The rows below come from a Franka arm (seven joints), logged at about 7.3 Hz.
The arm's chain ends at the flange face. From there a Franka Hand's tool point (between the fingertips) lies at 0.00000 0.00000 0.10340 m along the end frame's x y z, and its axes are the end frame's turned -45 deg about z.
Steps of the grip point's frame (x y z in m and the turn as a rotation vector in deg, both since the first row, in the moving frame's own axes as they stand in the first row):
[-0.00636 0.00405 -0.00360 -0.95 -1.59 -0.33]
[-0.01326 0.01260 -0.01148 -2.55 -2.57 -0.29]
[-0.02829 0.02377 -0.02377 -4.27 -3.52 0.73]
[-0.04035 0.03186 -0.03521 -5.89 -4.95 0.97]
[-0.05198 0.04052 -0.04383 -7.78 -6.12 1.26]
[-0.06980 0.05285 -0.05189 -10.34 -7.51 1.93]
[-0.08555 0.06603 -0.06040 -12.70 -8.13 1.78]
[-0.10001 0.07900 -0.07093 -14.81 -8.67 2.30]
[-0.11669 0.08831 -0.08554 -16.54 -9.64 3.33]
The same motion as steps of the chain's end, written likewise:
[-0.00083 0.00412 -0.00355 -1.80 -0.45 -0.33]
[-0.00046 0.01176 -0.01127 -3.62 -0.01 -0.29]
[-0.00409 0.02688 -0.02329 -5.51 0.53 0.73]
[-0.00708 0.03726 -0.03428 -7.67 0.66 0.97]
[-0.01002 0.04774 -0.04229 -9.83 1.17 1.26]
[-0.01518 0.06408 -0.04933 -12.62 2.00 1.93]
[-0.01916 0.08082 -0.05684 -14.73 3.23 1.78]
[-0.02198 0.09691 -0.06633 -16.60 4.34 2.30]
[-0.02774 0.11193 -0.07982 -18.51 4.88 3.33]

